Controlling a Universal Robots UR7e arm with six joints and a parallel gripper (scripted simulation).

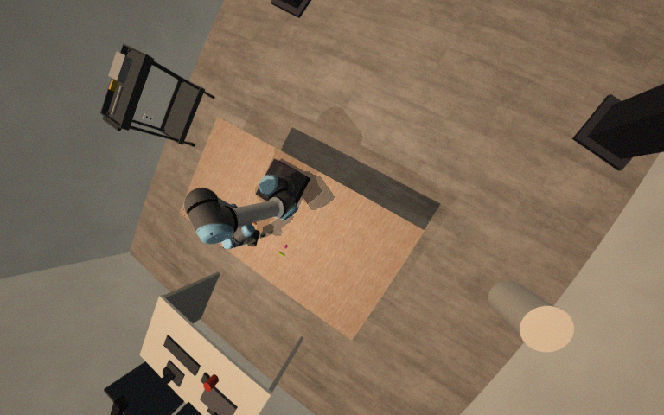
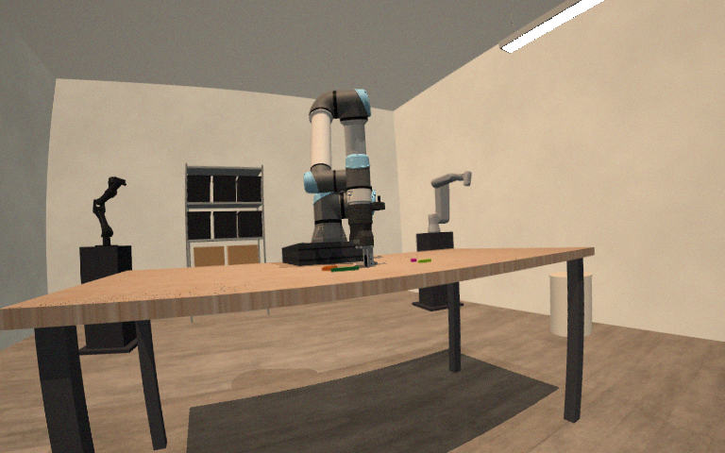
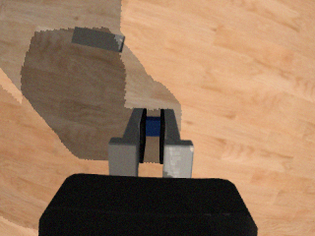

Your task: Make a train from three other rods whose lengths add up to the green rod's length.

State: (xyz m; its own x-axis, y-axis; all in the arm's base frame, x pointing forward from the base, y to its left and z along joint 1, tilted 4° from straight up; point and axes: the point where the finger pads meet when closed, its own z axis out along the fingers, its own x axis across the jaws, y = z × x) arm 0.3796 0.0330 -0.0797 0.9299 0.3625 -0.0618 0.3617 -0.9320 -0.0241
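Now: hand 10 mm above the small blue rod. Also, from my hand: green rod 70 mm ahead, 100 mm to the right, 10 mm below; then orange rod 30 mm ahead, 130 mm to the right, 10 mm below; then grey rod 50 mm behind, 40 mm to the left, 10 mm below.
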